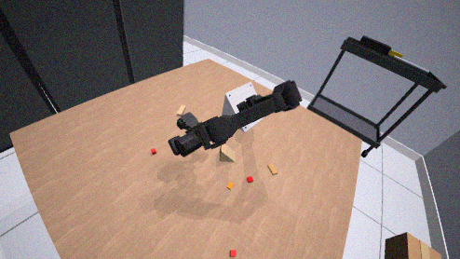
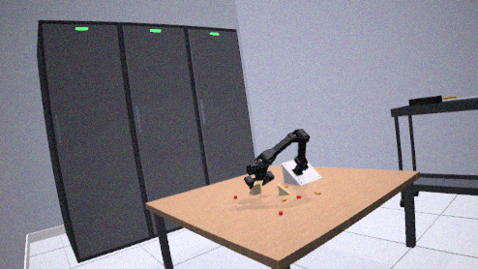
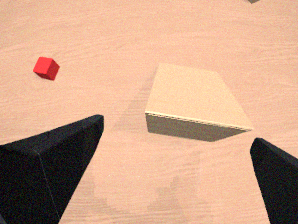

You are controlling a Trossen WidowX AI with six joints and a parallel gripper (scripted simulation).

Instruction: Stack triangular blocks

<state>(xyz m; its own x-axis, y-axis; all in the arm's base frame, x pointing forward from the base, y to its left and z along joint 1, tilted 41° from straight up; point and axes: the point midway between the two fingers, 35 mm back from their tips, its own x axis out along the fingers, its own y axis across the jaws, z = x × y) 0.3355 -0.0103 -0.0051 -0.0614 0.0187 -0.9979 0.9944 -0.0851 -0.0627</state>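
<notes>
Right now the pale wooden triangular block is 1 cm behind my gripper tip, 2 cm to the right of it and 3 cm below it. Round my gripper tip: tan piece 19 cm behind, 33 cm to the left, 5 cm below.
</notes>
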